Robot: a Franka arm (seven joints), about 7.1 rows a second.
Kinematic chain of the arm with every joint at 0, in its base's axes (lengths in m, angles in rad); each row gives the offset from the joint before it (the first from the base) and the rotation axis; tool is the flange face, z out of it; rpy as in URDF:
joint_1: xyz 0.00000 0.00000 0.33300 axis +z
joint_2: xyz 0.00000 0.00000 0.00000 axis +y
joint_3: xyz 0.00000 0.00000 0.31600 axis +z
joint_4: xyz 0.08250 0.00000 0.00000 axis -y
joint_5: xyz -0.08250 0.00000 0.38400 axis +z
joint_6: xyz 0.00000 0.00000 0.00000 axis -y
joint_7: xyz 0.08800 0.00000 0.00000 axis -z
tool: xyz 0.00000 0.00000 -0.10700 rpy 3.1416 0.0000 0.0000
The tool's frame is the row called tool.
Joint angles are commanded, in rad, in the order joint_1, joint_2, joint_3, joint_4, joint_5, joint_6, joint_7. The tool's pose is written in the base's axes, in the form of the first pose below.
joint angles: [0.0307, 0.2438, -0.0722, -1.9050, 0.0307, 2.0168, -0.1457]
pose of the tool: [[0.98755 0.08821 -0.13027], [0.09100 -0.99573 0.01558], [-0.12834 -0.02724 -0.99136]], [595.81 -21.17 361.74]
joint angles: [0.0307, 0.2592, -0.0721, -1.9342, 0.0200, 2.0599, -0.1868]
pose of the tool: [[0.98210 0.13409 -0.13229], [0.13588 -0.99072 0.00452], [-0.13045 -0.02242 -0.99120]], [593.37 -21.90 343.00]
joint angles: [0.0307, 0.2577, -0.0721, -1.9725, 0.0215, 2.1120, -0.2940]
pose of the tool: [[0.96432 0.23747 -0.11707], [0.23965 -0.97085 0.00477], [-0.11253 -0.03266 -0.99311]], [588.72 -22.02 331.23]
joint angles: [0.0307, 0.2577, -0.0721, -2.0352, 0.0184, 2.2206, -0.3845]
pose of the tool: [[0.94258 0.32622 -0.07160], [0.32700 -0.94502 -0.00086], [-0.06795 -0.02260 -0.99743]], [582.62 -22.53 312.93]
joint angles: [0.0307, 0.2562, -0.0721, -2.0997, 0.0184, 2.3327, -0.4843]
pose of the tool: [[0.90780 0.41879 -0.02265], [0.41881 -0.90806 -0.00405], [-0.02227 -0.00581 -0.99974]], [574.88 -22.83 296.04]
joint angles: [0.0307, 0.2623, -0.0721, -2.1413, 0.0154, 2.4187, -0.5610]
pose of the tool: [[0.87231 0.48870 0.01546], [0.48886 -0.87231 -0.00909], [0.00904 0.01549 -0.99984]], [570.18 -23.08 282.93]
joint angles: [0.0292, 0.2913, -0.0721, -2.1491, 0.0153, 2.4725, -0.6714]
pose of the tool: [[0.81356 0.58058 0.03239], [0.58117 -0.81368 -0.01248], [0.01911 0.02898 -0.99940]], [571.47 -24.18 268.12]
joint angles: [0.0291, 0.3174, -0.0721, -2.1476, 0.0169, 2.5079, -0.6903]
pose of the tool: [[0.80273 0.59477 0.04319], [0.59576 -0.80304 -0.01416], [0.02626 0.03710 -0.99897]], [573.81 -24.46 257.05]
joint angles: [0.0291, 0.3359, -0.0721, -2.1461, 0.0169, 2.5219, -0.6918]
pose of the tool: [[0.80179 0.59626 0.04019], [0.59717 -0.80197 -0.01548], [0.02299 0.03641 -0.99907]], [574.30 -24.57 248.34]
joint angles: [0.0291, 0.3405, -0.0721, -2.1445, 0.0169, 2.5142, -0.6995]
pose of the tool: [[0.79741 0.60272 0.02950], [0.60327 -0.79739 -0.01528], [0.01432 0.02998 -0.99945]], [573.68 -24.56 245.62]
